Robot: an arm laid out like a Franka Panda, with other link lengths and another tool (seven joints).
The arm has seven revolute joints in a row. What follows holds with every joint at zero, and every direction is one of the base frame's. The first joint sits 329.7 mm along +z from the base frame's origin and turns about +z. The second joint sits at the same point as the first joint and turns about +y. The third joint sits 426.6 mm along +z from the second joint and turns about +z. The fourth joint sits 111.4 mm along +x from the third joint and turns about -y. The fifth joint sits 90.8 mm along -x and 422.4 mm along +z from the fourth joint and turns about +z. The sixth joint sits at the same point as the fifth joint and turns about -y. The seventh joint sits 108.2 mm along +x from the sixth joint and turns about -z. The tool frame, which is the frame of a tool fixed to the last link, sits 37 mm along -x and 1 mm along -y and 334 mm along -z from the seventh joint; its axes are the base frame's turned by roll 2.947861, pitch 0 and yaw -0.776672 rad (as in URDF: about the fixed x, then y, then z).
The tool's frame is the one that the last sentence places.
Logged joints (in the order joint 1, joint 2, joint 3, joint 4, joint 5, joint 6, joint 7), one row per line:
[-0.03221 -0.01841 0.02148 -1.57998 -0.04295 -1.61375 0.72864]
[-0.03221 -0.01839 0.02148 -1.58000 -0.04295 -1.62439 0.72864]
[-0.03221 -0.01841 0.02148 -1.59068 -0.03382 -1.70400 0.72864]
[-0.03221 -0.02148 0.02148 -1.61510 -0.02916 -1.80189 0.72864]
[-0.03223 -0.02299 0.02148 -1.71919 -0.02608 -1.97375 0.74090]
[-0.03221 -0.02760 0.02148 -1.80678 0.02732 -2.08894 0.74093]
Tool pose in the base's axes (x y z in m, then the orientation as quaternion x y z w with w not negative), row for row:
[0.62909 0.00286 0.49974 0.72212 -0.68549 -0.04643 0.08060]
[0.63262 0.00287 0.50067 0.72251 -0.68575 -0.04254 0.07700]
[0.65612 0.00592 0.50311 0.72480 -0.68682 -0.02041 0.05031]
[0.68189 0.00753 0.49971 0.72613 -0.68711 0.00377 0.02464]
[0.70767 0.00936 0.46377 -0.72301 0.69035 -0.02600 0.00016]
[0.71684 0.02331 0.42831 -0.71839 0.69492 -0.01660 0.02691]
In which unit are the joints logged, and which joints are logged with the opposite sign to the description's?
The joints are logged in radians. Opposite sign: joint 2, joint 6.
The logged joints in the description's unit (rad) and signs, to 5 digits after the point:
[-0.03221 0.01841 0.02148 -1.57998 -0.04295 1.61375 0.72864]
[-0.03221 0.01839 0.02148 -1.58000 -0.04295 1.62439 0.72864]
[-0.03221 0.01841 0.02148 -1.59068 -0.03382 1.70400 0.72864]
[-0.03221 0.02148 0.02148 -1.61510 -0.02916 1.80189 0.72864]
[-0.03223 0.02299 0.02148 -1.71919 -0.02608 1.97375 0.74090]
[-0.03221 0.02760 0.02148 -1.80678 0.02732 2.08894 0.74093]

